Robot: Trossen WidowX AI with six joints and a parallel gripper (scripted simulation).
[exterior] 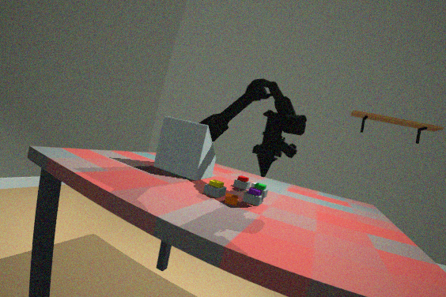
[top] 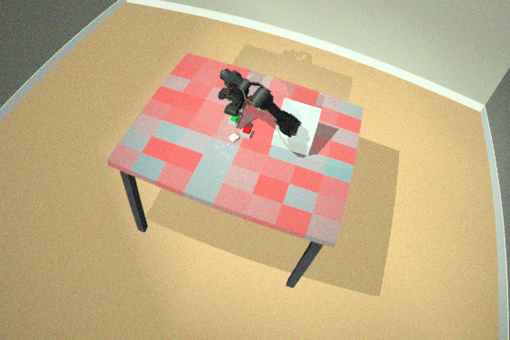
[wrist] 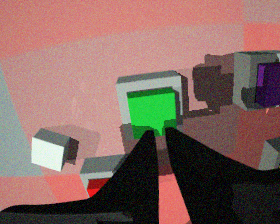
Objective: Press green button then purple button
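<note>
Right now the green button is 30 mm below my gripper tip. From my gripper tip the other things lie so: purple button (100 mm to the right, 30 mm below, 10 mm ahead); then white block (100 mm to the left, 60 mm below, 30 mm behind); then red button (80 mm behind, 50 mm to the left, 30 mm below).
</note>
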